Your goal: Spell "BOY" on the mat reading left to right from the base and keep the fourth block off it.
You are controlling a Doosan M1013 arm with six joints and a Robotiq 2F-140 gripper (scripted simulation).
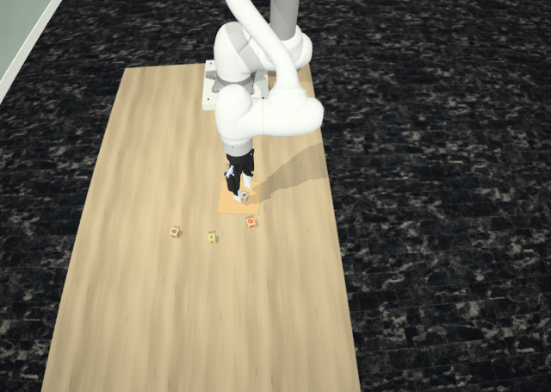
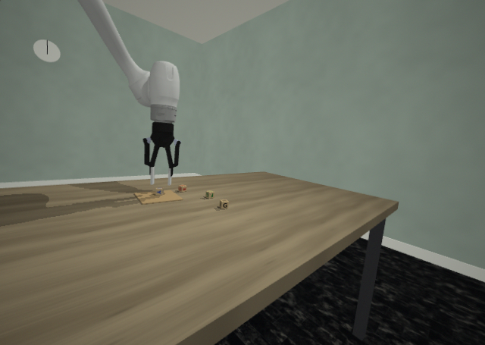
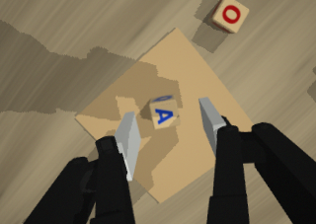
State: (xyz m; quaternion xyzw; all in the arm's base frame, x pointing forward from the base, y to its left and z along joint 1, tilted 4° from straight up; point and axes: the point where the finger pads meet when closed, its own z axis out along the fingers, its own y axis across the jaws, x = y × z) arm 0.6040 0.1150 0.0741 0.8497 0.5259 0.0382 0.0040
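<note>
The tan square mat is 7 cm below my hand, 2 cm to the right of it and 1 cm behind it.
</note>
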